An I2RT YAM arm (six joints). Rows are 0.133 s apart.
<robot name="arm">
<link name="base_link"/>
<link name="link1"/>
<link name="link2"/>
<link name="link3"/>
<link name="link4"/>
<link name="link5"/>
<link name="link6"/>
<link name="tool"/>
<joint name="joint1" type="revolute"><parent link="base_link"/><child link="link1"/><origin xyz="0.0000 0.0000 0.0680" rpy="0.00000 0.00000 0.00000"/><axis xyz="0 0 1"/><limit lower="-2.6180" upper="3.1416"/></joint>
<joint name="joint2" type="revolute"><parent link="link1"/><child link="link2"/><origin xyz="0.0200 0.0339 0.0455" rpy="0.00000 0.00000 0.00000"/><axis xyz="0 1 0"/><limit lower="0.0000" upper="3.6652"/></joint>
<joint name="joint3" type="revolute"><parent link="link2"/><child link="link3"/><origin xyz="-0.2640 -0.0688 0.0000" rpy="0.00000 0.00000 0.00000"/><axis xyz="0 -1 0"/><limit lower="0.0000" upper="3.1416"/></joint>
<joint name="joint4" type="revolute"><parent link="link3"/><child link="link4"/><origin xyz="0.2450 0.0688 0.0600" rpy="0.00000 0.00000 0.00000"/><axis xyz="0 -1 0"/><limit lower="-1.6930" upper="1.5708"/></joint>
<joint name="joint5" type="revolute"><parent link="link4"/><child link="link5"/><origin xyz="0.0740 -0.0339 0.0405" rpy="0.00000 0.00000 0.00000"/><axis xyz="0 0 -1"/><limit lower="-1.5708" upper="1.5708"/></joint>
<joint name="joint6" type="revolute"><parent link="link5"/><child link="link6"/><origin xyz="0.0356 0.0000 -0.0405" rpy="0.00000 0.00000 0.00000"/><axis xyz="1 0 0"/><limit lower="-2.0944" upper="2.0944"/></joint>
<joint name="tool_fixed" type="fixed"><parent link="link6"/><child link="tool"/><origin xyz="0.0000 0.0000 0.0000" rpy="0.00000 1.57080 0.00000"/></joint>
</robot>
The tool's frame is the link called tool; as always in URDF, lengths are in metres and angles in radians.
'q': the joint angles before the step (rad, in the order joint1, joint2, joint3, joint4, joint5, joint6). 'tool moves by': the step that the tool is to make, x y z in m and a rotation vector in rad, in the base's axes. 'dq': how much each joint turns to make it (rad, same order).
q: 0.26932 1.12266 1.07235 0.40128 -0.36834 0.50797
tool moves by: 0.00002 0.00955 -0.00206 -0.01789 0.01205 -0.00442
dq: 0.04077 0.00749 0.00610 -0.02543 0.03810 -0.02969
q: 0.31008 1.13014 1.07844 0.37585 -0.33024 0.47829
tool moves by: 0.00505 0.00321 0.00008 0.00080 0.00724 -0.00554
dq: 0.00747 0.02163 0.01508 -0.00050 0.01329 -0.00132
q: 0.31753 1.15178 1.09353 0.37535 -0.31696 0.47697
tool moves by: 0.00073 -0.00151 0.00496 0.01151 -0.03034 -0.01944
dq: -0.00442 0.00555 0.01008 0.02678 0.01470 -0.00363
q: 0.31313 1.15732 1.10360 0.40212 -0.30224 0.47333
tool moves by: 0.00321 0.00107 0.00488 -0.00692 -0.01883 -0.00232
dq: -0.00018 0.01736 0.02494 0.00434 -0.00229 -0.01295
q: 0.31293 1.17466 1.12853 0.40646 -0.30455 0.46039
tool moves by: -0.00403 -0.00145 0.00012 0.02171 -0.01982 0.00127
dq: 0.00001 -0.01407 -0.01990 0.03574 0.00416 0.01467
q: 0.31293 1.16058 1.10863 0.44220 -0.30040 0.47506
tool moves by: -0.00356 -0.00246 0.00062 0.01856 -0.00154 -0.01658
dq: -0.00219 -0.01534 -0.01064 0.00555 0.01990 0.01078
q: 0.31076 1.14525 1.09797 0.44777 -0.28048 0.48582
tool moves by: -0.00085 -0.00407 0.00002 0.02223 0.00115 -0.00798
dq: -0.01368 -0.00732 -0.00881 0.01336 0.00329 0.02294
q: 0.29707 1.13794 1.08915 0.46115 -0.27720 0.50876
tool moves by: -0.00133 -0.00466 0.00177 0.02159 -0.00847 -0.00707
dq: -0.01616 -0.00729 -0.00485 0.01764 -0.00079 0.02121
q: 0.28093 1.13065 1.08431 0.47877 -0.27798 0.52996
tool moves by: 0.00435 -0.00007 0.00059 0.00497 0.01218 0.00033
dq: -0.00516 0.01549 0.01399 -0.00608 -0.00162 0.01006
